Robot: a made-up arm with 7 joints.
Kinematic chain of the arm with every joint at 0, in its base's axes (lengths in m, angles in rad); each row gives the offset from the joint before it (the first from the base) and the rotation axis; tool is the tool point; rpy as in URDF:
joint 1: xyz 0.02 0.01 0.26 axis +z
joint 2: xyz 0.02 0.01 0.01 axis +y
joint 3: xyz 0.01 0 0.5 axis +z
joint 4: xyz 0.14 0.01 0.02 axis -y
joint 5: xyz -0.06 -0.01 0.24 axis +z
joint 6: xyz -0.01 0 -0.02 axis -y
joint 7: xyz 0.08 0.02 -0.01 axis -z
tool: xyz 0 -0.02 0 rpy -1.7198 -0.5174 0.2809
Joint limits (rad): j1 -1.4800..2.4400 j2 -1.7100..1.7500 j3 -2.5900..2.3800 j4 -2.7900..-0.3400 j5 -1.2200..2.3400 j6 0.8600..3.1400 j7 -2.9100..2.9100
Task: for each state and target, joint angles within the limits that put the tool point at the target. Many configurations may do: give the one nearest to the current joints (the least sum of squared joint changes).
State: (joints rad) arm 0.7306 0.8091 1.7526 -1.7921 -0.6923 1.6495 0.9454
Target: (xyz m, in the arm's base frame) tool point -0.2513 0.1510 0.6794
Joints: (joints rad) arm 1.0042 0.4468 2.2104 -2.3971 -0.7036 1.5975 0.9821
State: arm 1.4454 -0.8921 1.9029 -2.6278 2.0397 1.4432 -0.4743
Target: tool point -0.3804 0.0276 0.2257
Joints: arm 0.8001 -1.2753 1.9852 -2.7484 2.0382 1.4597 -0.5089
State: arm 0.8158 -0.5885 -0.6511 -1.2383 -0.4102 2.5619 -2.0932
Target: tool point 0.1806 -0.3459 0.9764
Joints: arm 1.1233 -0.7089 -1.0392 -1.3204 -0.3334 2.4522 -2.0650
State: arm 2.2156 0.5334 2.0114 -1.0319 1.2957 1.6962 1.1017
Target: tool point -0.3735 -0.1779 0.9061
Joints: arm 2.4400 0.3986 1.8618 -1.3674 1.3049 1.7103 1.0706
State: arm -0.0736 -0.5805 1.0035 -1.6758 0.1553 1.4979 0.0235
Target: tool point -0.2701 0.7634 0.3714
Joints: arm -0.7336 -1.5053 1.4563 -1.0191 0.1255 1.7796 -0.1624
